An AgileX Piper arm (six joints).
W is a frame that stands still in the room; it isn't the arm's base.
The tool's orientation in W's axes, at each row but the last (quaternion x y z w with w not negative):
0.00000 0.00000 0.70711 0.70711
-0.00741 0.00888 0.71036 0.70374
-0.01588 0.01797 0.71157 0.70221
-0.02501 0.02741 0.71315 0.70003
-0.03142 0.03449 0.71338 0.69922
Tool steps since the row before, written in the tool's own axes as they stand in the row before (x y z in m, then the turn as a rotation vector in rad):
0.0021 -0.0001 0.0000 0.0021 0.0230 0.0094
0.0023 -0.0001 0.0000 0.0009 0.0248 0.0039
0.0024 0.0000 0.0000 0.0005 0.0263 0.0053
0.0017 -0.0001 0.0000 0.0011 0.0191 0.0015
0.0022 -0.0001 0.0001 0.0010 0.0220 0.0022
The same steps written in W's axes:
0.0001 0.0021 0.0000 -0.0230 0.0021 0.0094
0.0001 0.0023 -0.0001 -0.0248 0.0008 0.0039
0.0000 0.0024 -0.0001 -0.0263 0.0004 0.0054
0.0001 0.0017 -0.0001 -0.0191 0.0009 0.0015
0.0001 0.0022 -0.0001 -0.0220 0.0008 0.0022

